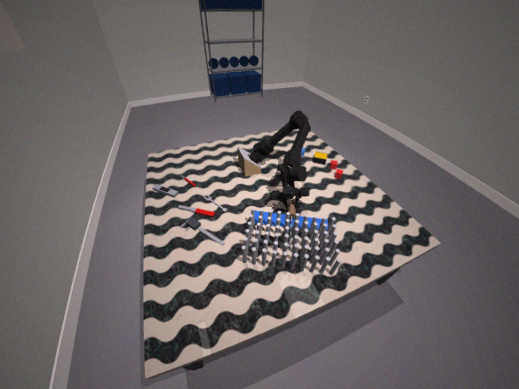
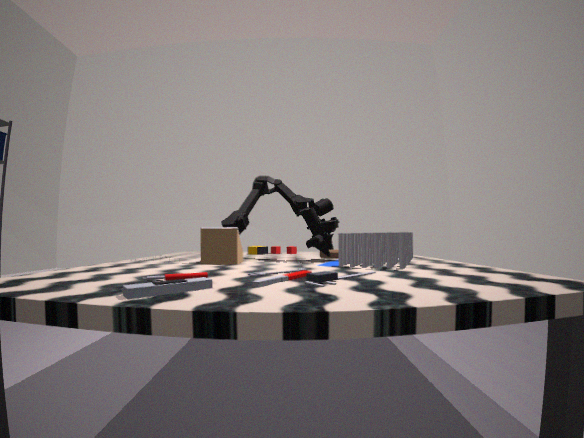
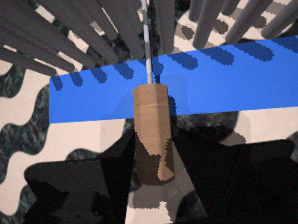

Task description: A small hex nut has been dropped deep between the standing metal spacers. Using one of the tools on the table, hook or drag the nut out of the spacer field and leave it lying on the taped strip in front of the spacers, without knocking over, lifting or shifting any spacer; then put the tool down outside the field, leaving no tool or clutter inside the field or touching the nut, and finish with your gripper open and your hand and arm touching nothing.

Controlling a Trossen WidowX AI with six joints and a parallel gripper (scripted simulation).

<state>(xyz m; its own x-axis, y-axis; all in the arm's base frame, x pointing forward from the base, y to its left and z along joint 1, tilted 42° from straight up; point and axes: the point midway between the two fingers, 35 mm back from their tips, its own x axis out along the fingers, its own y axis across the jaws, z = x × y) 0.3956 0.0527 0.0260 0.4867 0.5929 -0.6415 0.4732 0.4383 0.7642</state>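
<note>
Now: gripper tip 5 cm short of the blue taped strip, 3 cm to the left of it and 2 cm above it. Round my gripper tip: thin hook tool: 9 cm ahead, 5 cm to the right; then small wrench: 35 cm to the right, 20 cm behind, 2 cm below; then red-handled tool: 46 cm to the right, 18 cm behind, 2 cm below.
</note>
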